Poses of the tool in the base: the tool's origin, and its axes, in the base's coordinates. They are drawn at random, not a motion.
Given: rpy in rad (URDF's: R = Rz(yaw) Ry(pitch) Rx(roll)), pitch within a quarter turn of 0, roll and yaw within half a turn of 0; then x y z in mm.
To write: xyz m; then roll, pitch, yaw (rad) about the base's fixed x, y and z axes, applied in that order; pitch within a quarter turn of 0, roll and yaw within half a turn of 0. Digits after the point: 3 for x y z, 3 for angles.
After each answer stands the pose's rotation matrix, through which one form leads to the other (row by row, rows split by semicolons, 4 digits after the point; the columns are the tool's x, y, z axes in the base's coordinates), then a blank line. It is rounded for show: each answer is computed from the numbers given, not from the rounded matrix.
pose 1, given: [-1.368, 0.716, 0.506, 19, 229, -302]
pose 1, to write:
[0.019, 0.229, -0.302, -1.368, 0.716, 0.506]
0.6599 -0.6600 -0.3591; 0.3657 -0.1354 0.9208; -0.6564 -0.7390 0.1520

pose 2, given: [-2.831, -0.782, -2.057, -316, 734, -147]
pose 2, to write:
[-0.316, 0.734, -0.147, -2.831, -0.782, -2.057]
-0.3315 -0.9424 -0.0433; -0.6273 0.2545 -0.7360; 0.7047 -0.2168 -0.6756

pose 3, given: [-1.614, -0.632, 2.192, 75, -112, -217]
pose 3, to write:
[0.075, -0.112, -0.217, -1.614, -0.632, 2.192]
-0.4696 -0.3084 -0.8273; 0.6561 0.5051 -0.5607; 0.5908 -0.8061 -0.0348

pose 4, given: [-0.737, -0.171, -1.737, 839, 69, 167]
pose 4, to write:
[0.839, 0.069, 0.167, -0.737, -0.171, -1.737]
-0.1630 0.7114 0.6837; -0.9718 -0.2353 0.0131; 0.1702 -0.6623 0.7297

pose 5, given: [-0.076, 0.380, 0.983, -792, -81, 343]
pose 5, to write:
[-0.792, -0.081, 0.343, -0.076, 0.380, 0.983]
0.5150 -0.8454 0.1419; 0.7728 0.5295 0.3499; -0.3709 -0.0705 0.9260

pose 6, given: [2.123, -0.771, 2.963, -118, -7, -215]
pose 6, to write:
[-0.118, -0.007, -0.215, 2.123, -0.771, 2.963]
-0.7058 0.6770 -0.2085; 0.1274 0.4108 0.9028; 0.6969 0.6106 -0.3762

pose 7, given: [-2.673, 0.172, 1.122, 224, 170, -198]
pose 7, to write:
[0.224, 0.170, -0.198, -2.673, 0.172, 1.122]
0.4275 0.7703 -0.4732; 0.8877 -0.4568 0.0584; -0.1712 -0.4450 -0.8790

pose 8, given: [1.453, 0.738, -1.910, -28, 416, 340]
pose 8, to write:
[-0.028, 0.416, 0.340, 1.453, 0.738, -1.910]
-0.2462 -0.1115 -0.9628; -0.6977 -0.6692 0.2559; -0.6728 0.7347 0.0869

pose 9, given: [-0.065, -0.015, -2.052, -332, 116, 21]
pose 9, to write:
[-0.332, 0.116, 0.021, -0.065, -0.015, -2.052]
-0.4628 0.8841 0.0645; -0.8863 -0.4627 -0.0168; 0.0150 -0.0649 0.9978

